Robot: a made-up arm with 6 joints.
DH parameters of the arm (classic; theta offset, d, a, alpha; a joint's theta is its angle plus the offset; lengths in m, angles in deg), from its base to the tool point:
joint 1: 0 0.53 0.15 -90
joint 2: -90 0 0.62 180
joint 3: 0 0 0.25 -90
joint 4: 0 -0.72 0 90
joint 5: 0 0 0 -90
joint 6: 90 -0.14 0 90
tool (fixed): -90 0 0 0
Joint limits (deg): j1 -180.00..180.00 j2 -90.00..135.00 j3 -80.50..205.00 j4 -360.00..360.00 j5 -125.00..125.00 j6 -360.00..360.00
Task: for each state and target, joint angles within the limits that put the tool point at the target. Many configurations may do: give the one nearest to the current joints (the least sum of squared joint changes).
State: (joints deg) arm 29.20 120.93 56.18 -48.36 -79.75 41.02
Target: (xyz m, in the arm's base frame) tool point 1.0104 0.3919 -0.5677
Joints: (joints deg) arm 16.45 133.07 65.45 -53.84 -52.53 41.02
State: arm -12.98 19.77 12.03 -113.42 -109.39 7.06
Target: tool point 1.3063 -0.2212 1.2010
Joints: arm -14.70 41.15 31.75 -122.82 -90.80 7.06
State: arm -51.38 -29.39 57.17 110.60 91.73 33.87
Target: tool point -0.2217 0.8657 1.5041
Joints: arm -67.33 -48.24 70.93 100.59 69.66 33.87
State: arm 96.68 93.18 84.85 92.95 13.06 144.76
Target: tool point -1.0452 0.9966 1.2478
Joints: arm 134.75 74.69 97.02 92.44 16.87 144.76
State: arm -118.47 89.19 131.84 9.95 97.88 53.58
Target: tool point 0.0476 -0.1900 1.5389
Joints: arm -92.84 54.60 152.26 24.12 95.60 53.58
